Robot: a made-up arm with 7 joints. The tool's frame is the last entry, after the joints.
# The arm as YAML. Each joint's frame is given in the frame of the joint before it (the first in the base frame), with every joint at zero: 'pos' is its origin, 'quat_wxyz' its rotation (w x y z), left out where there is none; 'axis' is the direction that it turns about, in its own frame. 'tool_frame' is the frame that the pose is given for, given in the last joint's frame.
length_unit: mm
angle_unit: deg
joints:
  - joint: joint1
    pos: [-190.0, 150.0, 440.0]
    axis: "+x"
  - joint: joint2
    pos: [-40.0, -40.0, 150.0]
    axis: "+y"
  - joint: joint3
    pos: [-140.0, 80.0, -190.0]
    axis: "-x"
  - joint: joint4
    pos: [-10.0, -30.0, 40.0]
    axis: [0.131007, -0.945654, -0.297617]
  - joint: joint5
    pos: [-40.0, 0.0, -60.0]
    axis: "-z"
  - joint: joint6
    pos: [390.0, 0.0, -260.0]
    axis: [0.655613, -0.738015, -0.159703]
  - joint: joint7
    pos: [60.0, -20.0, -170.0]
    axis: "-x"
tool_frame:
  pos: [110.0, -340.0, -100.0]
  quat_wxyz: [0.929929, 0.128, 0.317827, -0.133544]
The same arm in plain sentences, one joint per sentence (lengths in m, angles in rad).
The arm has seven revolute joints in a row. What follows holds with every joint at zero, and every direction is one of the base frame's.
Joint 1 sits 0.19 m along -x and 0.15 m along +y and 0.44 m along +z from the base frame's origin and turns about +x.
Joint 2 sits 0.04 m along -x and 0.04 m along -y and 0.15 m along +z from joint 1 and turns about +y.
Joint 3 sits 0.14 m along -x and 0.08 m along +y and 0.19 m along -z from joint 2 and turns about -x.
Joint 4 sits 0.01 m along -x and 0.03 m along -y and 0.04 m along +z from joint 3 and turns about the direction (0.130995, -0.945664, -0.297589).
Joint 5 sits 0.04 m along -x and 0.06 m along -z from joint 4 and turns about -z.
Joint 6 sits 0.39 m along +x and 0.26 m along -z from joint 5 and turns about the direction (0.655613, -0.738015, -0.159703).
Joint 7 sits 0.06 m along +x and 0.02 m along -y and 0.17 m along -z from joint 6 and turns about -x.
The tool frame, which is the frame that the pose is given for, sits 0.11 m along +x and 0.34 m along -y and 0.1 m along -z from joint 7; its axes are the base frame's turned by roll 0.1976, pitch 0.6755 and yaw -0.2157 rad (as in URDF: about the fixed x, then y, then z).

